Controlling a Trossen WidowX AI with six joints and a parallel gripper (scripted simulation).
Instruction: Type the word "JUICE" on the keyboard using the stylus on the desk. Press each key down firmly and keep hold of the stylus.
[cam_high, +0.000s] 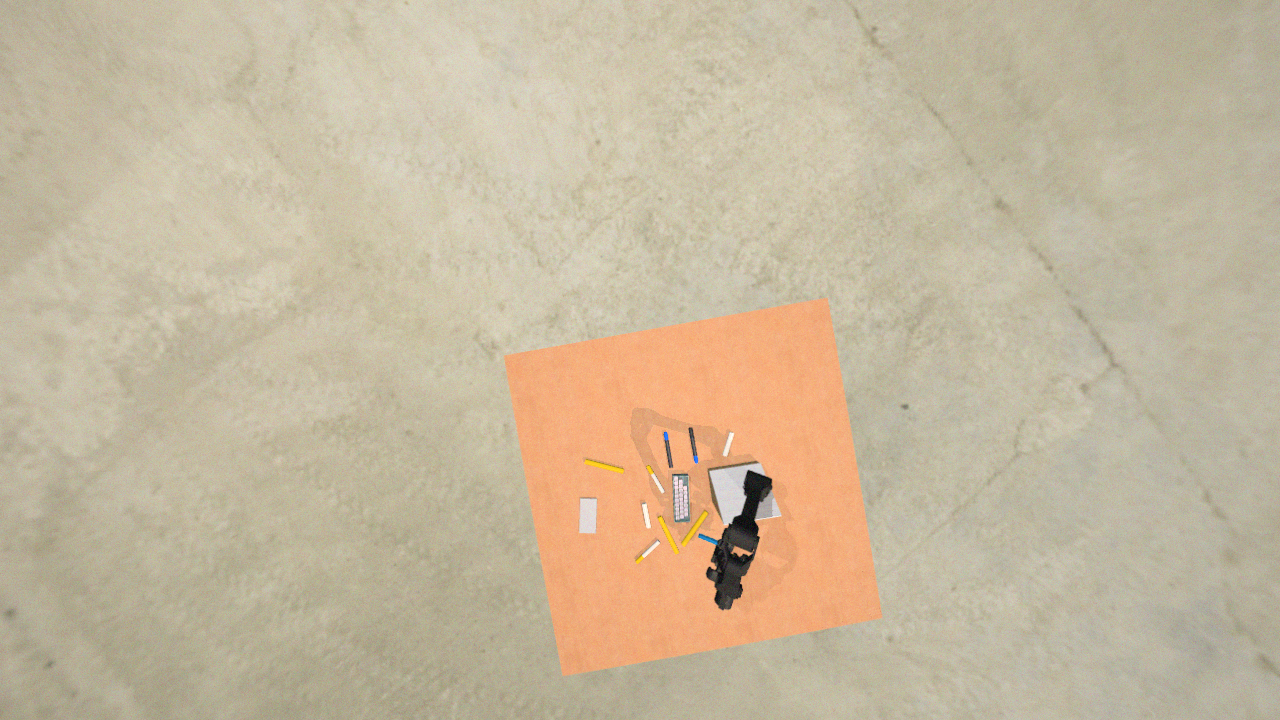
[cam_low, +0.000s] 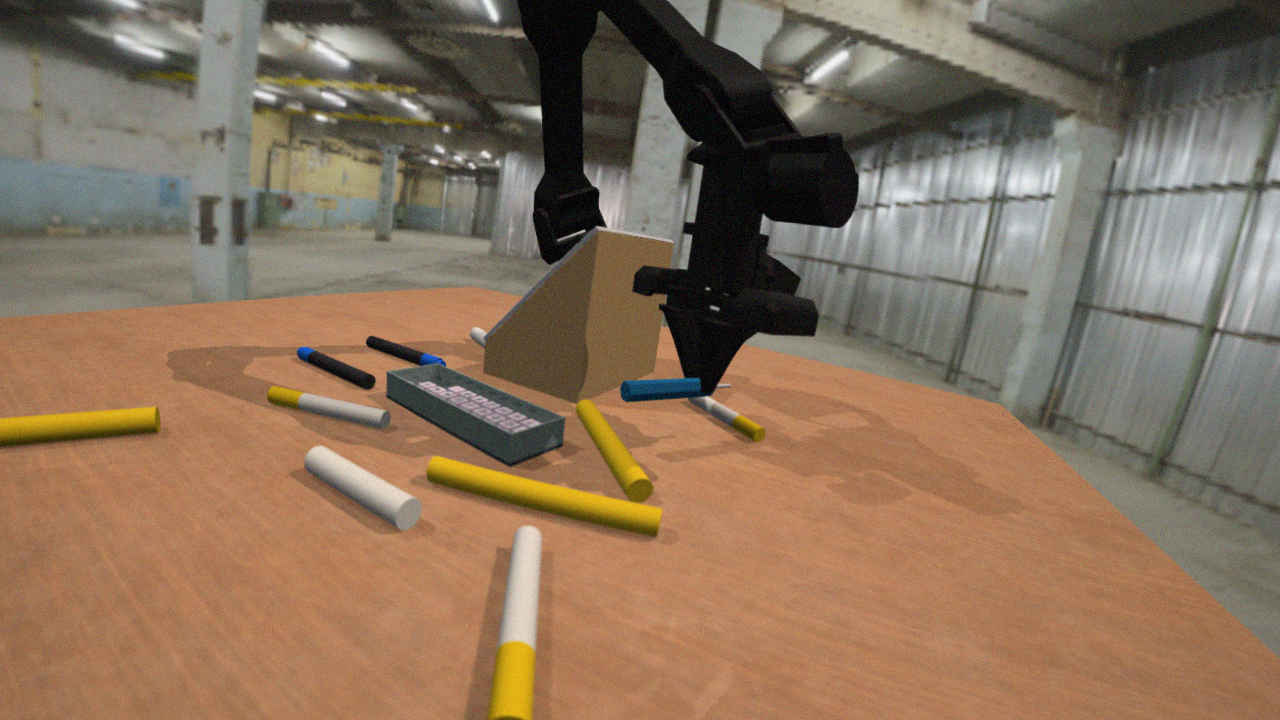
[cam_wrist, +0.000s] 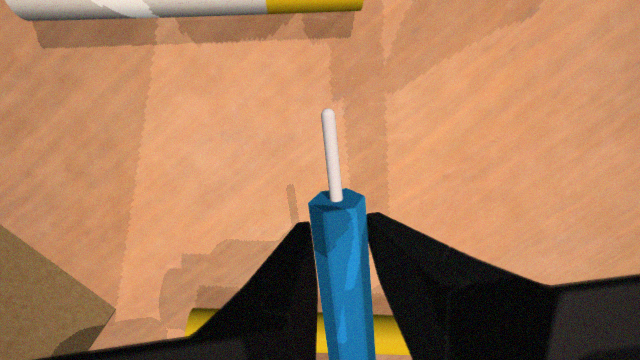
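The yellow cylinder lies 70 mm ahead of my gripper tip, 60 mm to the right of it and 40 mm below it. Round my gripper tip: blue stylus: right at my gripper tip.
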